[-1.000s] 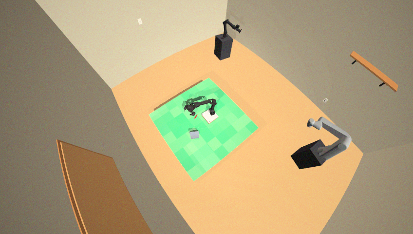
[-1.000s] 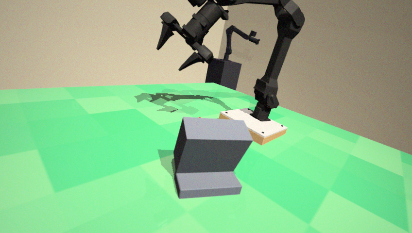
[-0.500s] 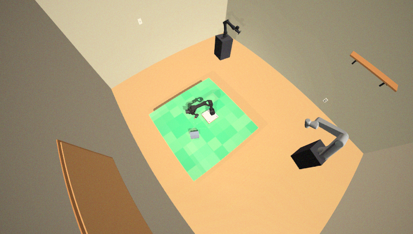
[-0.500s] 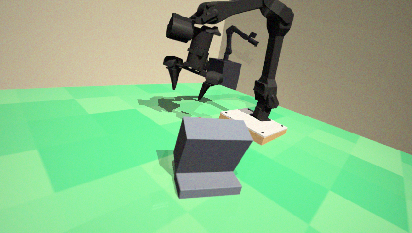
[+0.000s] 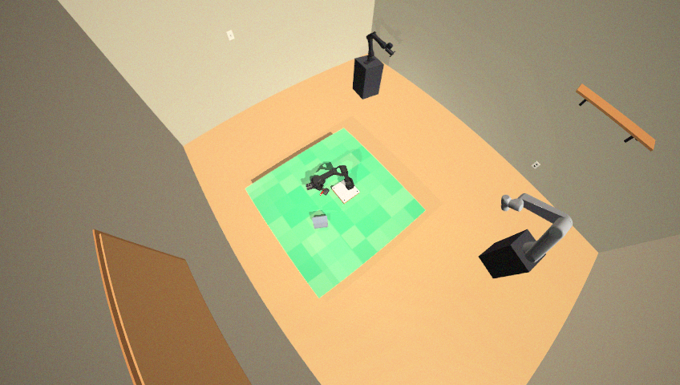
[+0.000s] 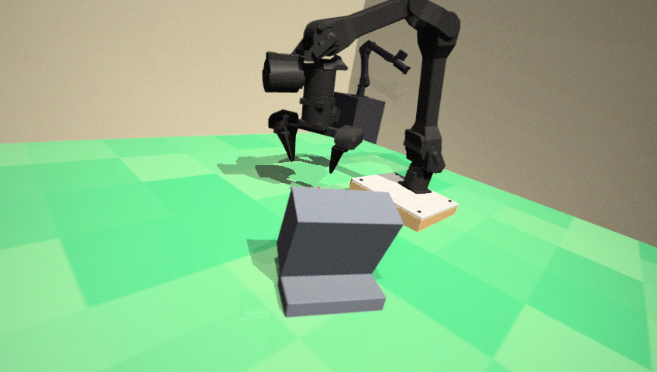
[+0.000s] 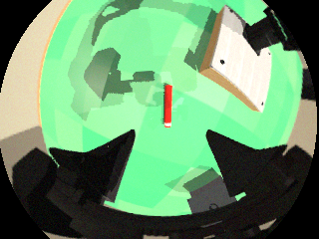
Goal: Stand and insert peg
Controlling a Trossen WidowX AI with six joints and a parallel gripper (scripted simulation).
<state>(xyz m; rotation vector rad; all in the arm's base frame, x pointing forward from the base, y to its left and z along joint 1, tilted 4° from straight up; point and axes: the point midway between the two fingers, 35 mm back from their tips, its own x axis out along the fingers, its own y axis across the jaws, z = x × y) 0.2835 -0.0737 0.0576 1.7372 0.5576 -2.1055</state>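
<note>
My gripper tip is now 7 cm above the red peg and 1 cm past it. Also, from my gripper tip: sloped panel 25 cm to the left, 13 cm ahead.
</note>
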